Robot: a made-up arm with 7 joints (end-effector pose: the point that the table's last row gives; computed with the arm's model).
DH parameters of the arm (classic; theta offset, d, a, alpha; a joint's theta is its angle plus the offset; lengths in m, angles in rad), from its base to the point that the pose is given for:
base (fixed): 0.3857 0 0.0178 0
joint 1: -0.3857 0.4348 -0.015 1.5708
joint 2: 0 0.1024 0.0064 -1.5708
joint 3: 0 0.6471 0.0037 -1.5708
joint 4: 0 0.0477 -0.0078 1.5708
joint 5: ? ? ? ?
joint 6: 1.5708 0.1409 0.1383 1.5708
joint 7: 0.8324 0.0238 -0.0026 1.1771
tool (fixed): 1.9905 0.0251 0 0
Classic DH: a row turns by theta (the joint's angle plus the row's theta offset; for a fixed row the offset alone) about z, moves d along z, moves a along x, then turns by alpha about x.
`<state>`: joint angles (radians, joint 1 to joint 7).
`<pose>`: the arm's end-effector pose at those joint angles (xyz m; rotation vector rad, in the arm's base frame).
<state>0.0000 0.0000 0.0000 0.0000 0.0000 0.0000 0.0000</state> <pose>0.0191 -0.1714 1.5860 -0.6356 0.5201 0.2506</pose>
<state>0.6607 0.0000 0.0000 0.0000 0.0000 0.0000 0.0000</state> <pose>0.1278 -0.1323 1.5860 -0.7946 0.2949 0.8725</pose>
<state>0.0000 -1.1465 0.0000 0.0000 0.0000 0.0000 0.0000</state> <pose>1.0579 -0.1714 0.8927 -0.4425 1.6163 0.6172</pose>
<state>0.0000 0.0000 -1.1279 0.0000 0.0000 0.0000 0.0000</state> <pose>-0.0557 -0.1383 1.5860 -0.2663 0.8005 -0.8123</pose>
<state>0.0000 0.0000 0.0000 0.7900 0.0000 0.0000 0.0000</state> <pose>0.3750 -0.1714 1.4314 -0.5209 1.2769 0.5057</pose>
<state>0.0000 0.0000 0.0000 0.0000 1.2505 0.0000 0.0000</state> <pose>0.1257 -0.0723 1.5860 -0.8971 0.0543 1.4237</pose>
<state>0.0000 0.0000 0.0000 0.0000 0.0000 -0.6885 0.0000</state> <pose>0.1092 -0.1714 1.5297 -0.5400 1.1800 0.4735</pose>
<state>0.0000 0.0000 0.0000 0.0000 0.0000 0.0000 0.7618</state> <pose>0.0191 -0.1868 1.5938 0.1054 0.3831 0.4188</pose>
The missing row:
joint 5: 0 0.3504 -0.0181 1.5708
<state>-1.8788 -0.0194 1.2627 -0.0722 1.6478 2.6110 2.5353</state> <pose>0.0068 -0.1023 1.3413 -0.5178 1.3018 -2.0484</pose>
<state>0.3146 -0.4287 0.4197 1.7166 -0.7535 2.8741 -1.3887</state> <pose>0.5060 0.1856 1.0287 -1.7626 -1.0851 -0.2512</pose>
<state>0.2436 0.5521 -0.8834 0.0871 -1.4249 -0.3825 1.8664</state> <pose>-0.6468 -0.2041 1.3511 1.6398 -1.1639 -1.2100</pose>
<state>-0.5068 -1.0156 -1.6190 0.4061 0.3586 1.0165 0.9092</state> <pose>0.6668 -0.5863 1.1313 -0.2366 0.6794 -1.1830</pose>
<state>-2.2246 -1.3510 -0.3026 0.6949 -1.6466 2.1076 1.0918</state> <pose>-0.4941 -0.8131 0.4918 0.1746 1.6689 -0.9656</pose>
